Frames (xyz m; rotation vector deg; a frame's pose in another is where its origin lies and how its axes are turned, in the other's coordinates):
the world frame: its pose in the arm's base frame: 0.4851 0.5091 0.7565 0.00 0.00 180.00
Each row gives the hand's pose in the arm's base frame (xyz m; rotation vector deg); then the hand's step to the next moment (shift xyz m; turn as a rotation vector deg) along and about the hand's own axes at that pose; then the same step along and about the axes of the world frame.
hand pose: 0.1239 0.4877 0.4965 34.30 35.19 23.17
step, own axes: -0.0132 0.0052 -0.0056 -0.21 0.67 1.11
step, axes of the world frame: 0.0144 0.0007 0.0050 -0.43 0.04 1.24
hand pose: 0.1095 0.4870 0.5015 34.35 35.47 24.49
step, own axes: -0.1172 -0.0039 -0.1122 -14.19 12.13 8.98
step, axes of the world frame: 0.1583 0.0221 -0.0281 7.01 2.01 19.39
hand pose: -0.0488 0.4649 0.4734 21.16 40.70 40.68
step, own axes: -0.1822 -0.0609 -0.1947 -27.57 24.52 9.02
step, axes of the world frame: 0.2071 0.1566 -0.0860 19.97 2.61 32.21
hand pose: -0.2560 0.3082 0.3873 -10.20 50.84 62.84
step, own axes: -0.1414 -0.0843 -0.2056 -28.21 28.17 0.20
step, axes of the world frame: 0.0629 0.2486 -0.0599 27.82 6.01 27.92
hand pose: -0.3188 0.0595 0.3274 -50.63 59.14 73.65
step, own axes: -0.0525 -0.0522 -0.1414 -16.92 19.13 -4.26
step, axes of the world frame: -0.0371 0.1552 0.0029 19.37 7.51 15.45
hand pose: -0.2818 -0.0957 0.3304 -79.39 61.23 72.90
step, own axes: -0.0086 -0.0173 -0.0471 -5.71 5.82 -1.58
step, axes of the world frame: -0.0246 0.0432 0.0109 5.89 2.56 5.27
